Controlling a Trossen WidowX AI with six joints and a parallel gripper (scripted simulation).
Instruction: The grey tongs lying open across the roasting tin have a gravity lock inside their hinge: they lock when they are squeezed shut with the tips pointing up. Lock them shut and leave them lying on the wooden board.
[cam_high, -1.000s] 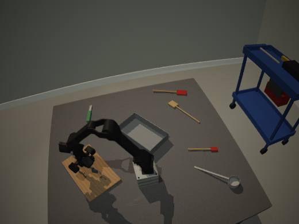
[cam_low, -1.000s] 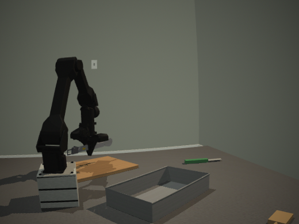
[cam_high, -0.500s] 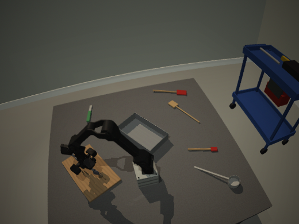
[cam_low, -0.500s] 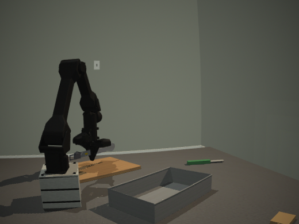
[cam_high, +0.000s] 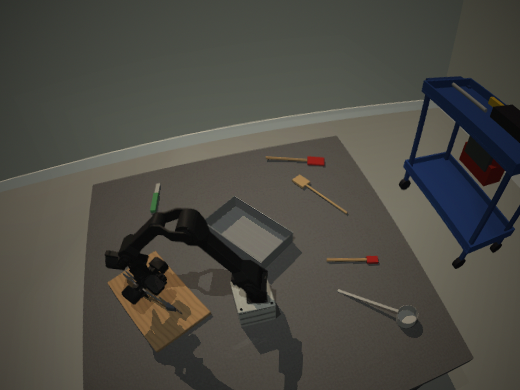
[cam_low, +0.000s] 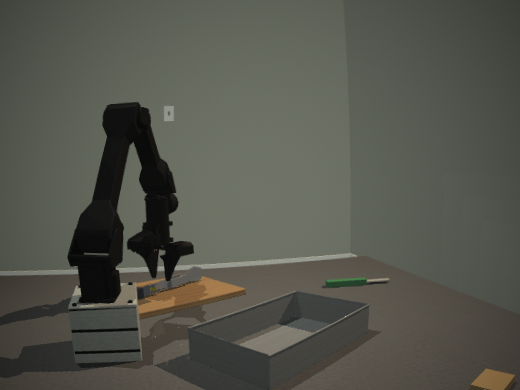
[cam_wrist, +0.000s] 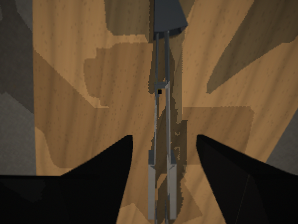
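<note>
Right now my gripper tip is 20 mm past the yellow mark, 30 mm to the left of it and 10 mm above it. Also, from my gripper tip: grey roasting tin 260 mm ahead, 350 mm to the right, 20 mm below; wooden board 40 mm below.
</note>
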